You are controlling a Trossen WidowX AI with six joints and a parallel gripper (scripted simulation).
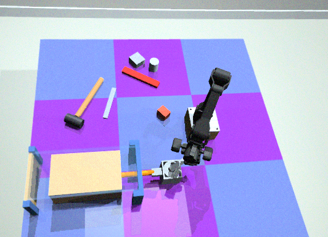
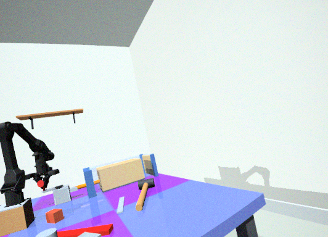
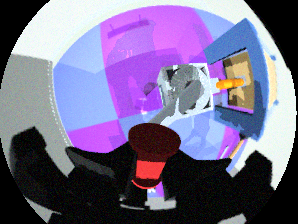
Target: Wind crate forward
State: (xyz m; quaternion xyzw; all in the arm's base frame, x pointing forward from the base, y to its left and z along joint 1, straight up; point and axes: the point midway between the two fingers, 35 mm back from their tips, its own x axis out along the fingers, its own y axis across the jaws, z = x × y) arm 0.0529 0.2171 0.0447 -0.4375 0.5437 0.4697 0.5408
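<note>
The winch handle lies 30 mm ahead of my gripper tip, 20 mm to the left of it and 10 mm below it. From my gripper tip the other things lie so: winch: 60 mm ahead, 50 mm to the left, 80 mm below; then grey strip: 430 mm ahead, 310 mm to the right, 110 mm below; then red knob: 20 mm above.
</note>
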